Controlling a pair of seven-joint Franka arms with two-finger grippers.
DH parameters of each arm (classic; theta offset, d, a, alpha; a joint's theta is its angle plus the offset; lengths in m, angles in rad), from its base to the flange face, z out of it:
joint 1: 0 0.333 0 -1.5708
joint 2: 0 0 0 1.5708
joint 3: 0 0.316 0.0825 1.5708
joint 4: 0 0 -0.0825 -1.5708
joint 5: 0 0.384 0 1.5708
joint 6: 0 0 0.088 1.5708
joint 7: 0 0.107 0 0
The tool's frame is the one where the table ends.
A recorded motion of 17 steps. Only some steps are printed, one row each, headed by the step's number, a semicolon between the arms.
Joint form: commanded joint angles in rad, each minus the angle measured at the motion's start. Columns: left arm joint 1, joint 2, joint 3, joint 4, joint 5, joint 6, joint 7; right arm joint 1, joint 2, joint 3, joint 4, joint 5, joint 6, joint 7.
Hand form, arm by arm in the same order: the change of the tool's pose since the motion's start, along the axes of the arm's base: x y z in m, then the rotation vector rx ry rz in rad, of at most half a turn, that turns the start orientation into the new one. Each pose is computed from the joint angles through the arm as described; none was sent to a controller.
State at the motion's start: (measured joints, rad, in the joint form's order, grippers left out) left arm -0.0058 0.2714 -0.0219 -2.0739 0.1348 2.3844 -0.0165; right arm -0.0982 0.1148 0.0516 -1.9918 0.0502 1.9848 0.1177
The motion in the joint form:
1: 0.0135 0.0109 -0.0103 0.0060 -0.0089 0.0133 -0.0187; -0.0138 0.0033 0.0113 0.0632 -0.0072 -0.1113 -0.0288
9: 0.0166 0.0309 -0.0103 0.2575 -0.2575 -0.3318 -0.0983; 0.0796 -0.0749 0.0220 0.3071 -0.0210 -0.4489 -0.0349
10: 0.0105 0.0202 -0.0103 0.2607 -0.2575 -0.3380 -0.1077; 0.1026 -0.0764 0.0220 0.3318 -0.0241 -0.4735 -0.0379
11: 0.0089 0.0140 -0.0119 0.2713 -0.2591 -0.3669 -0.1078; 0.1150 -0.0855 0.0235 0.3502 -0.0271 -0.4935 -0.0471
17: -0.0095 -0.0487 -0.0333 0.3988 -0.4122 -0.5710 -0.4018; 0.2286 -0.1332 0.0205 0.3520 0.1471 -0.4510 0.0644
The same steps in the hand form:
1: 0.0029 0.0017 -0.0026 -0.0118 -0.0096 0.0274; 0.0016 -0.0017 0.0185 0.0043 0.0495 0.0342
9: 0.0359 -0.0040 0.0661 -0.1988 0.1144 0.2622; -0.0118 0.0567 0.1510 -0.0112 0.0651 0.1601
10: 0.0355 -0.0079 0.0737 -0.1995 0.1075 0.2640; -0.0137 0.0690 0.1615 -0.0146 0.0633 0.1871
11: 0.0343 -0.0103 0.0801 -0.2007 0.1203 0.2597; -0.0174 0.0762 0.1736 -0.0173 0.0554 0.2108
17: 0.0288 -0.0491 0.1648 -0.3401 0.1859 0.5321; -0.0371 0.1544 0.2056 0.1413 -0.0173 0.1968

